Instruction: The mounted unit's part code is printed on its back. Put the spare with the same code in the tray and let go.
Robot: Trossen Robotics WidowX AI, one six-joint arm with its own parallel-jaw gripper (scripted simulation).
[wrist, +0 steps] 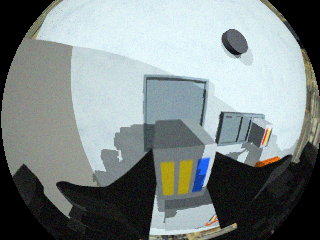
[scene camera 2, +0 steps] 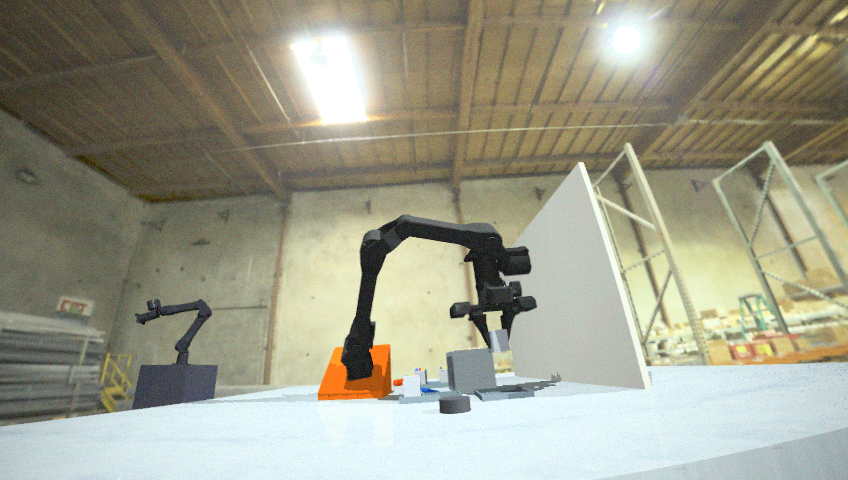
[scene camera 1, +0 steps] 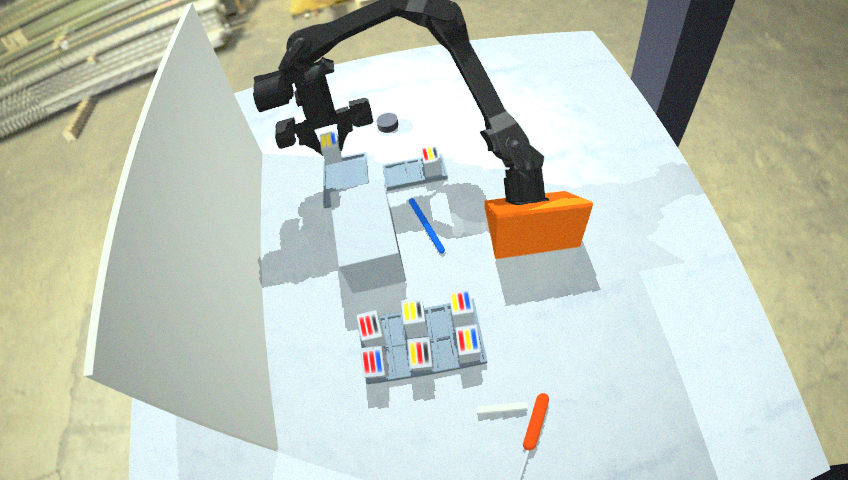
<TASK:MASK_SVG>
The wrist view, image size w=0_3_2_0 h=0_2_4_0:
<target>my gripper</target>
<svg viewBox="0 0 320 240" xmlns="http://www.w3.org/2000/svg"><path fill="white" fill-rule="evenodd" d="M149 240L151 216L155 205L153 200L157 188L152 149L133 165L131 171L128 169L120 179L107 187L84 187L59 181L56 187L72 204L71 212L68 213L71 219L44 195L43 184L27 165L23 163L24 165L21 165L12 176L17 191L23 197L29 211L56 240ZM316 145L308 141L293 175L287 169L293 157L289 153L280 160L257 168L216 151L207 189L220 228L227 228L235 223L237 228L208 240L267 240L272 235L271 231L275 232L291 215L307 188L319 152Z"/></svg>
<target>spare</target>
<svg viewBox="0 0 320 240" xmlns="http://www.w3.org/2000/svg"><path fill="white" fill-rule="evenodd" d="M195 119L156 121L152 153L159 200L189 199L189 197L203 196L209 175L212 172L213 160L215 160L217 143L213 141L211 135L208 135L199 124L199 121Z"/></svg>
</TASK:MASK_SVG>
